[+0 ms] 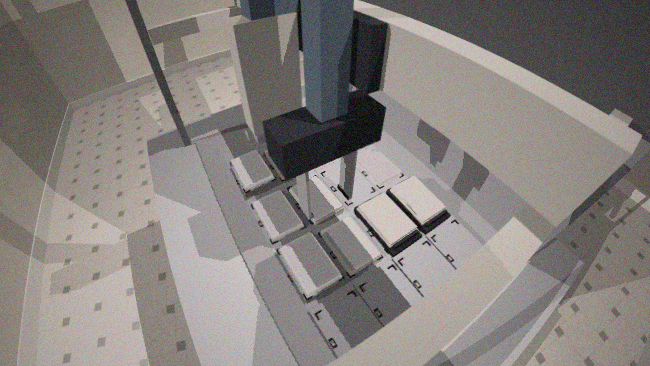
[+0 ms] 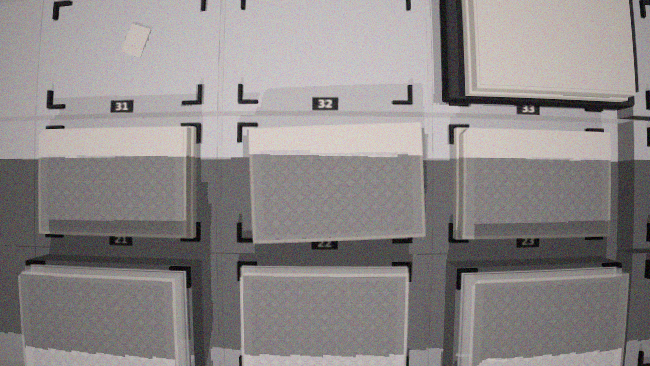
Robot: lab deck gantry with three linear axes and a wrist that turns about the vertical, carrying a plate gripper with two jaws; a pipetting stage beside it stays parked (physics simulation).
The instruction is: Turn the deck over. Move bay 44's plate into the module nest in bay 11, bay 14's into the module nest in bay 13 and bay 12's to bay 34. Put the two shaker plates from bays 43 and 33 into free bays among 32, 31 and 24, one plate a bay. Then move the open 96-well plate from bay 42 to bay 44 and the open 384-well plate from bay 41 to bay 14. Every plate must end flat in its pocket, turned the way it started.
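Frame: origin at the robot's base, x ahead, y left, z up, level; metres.
Where they show: gripper, fingertip midpoint: (image 1: 325,202); robot's base, link origin: (image 1: 232,167).
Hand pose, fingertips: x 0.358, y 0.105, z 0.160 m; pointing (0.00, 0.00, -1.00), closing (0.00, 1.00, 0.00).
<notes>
Each offset is from my fingertips to the centre of the thing. "*": to the spot under its first point.
My gripper (image 1: 328,208) hangs open, nothing between its jaws, over the deck near bays 12 and 22; its height is hard to judge. Bay 12's plate @[dx -0.130, dy -0.062, dz -0.152 m] (image 1: 277,215) (image 2: 325,312) lies in its pocket. A plate @[dx -0.294, dy -0.062, dz -0.134 m] (image 1: 252,170) (image 2: 100,310) sits in bay 11 and another plate @[dx +0.033, dy -0.062, dz -0.134 m] (image 1: 310,265) (image 2: 550,315) in bay 13. Bay 33's shaker plate @[dx +0.034, dy +0.151, dz -0.130 m] (image 1: 387,222) (image 2: 550,50) and bay 43's shaker plate @[dx +0.033, dy +0.258, dz -0.130 m] (image 1: 417,202) sit on dark bases. A pinkish open plate @[dx -0.130, dy +0.259, dz -0.152 m] (image 1: 382,164) shows in bay 42. Bays 31, 32, 34, 44, 24 and 14 hold no plate. Bay 41 is hidden.
Plates stand in bay 21 @[* dx -0.291, dy +0.042, dz -0.145 m] (image 2: 112,185), bay 22 @[* dx -0.108, dy +0.043, dz -0.143 m] (image 1: 317,200) (image 2: 337,195) and bay 23 @[* dx +0.040, dy +0.041, dz -0.146 m] (image 1: 350,245) (image 2: 537,190); bay 22's looks slightly turned. A small pale patch @[* dx -0.283, dy +0.160, dz -0.159 m] (image 2: 136,39) shows in bay 31. A pale wall (image 1: 490,110) runs along the deck's right side. Shadow crosses the front rows.
</notes>
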